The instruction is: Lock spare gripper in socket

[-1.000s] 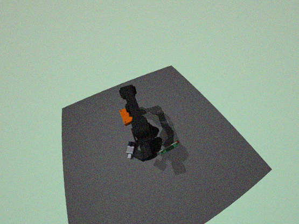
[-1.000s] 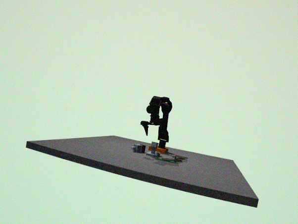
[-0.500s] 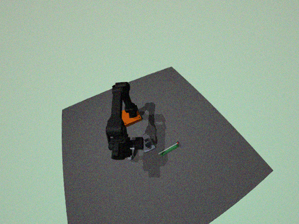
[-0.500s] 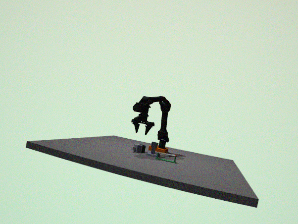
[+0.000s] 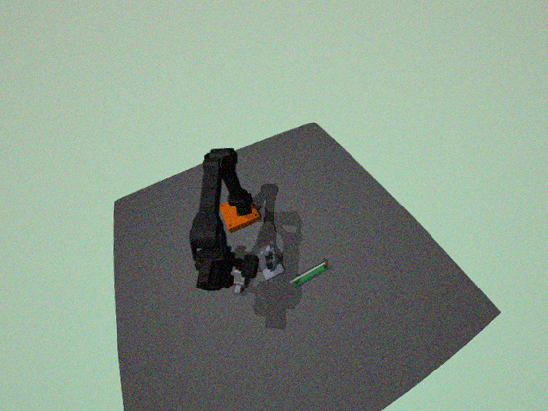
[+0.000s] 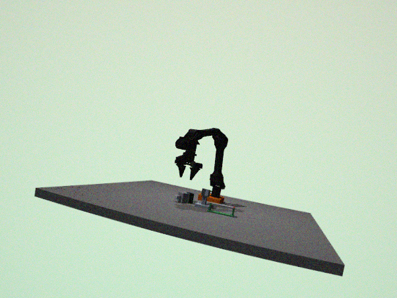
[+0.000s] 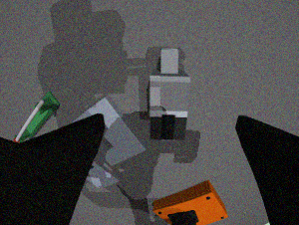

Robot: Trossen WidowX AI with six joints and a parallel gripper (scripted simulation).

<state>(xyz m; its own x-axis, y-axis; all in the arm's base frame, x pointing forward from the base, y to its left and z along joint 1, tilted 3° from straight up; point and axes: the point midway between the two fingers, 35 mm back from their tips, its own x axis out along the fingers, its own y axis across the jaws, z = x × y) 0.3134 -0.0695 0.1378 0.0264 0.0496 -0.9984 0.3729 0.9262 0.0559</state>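
The spare gripper lies 110 mm below my gripper tip and 10 mm behind it. Also, from my gripper tip: green rest (260 mm to the left, 110 mm below, 30 mm ahead); then grey mount (120 mm to the left, 80 mm below, 40 mm behind).
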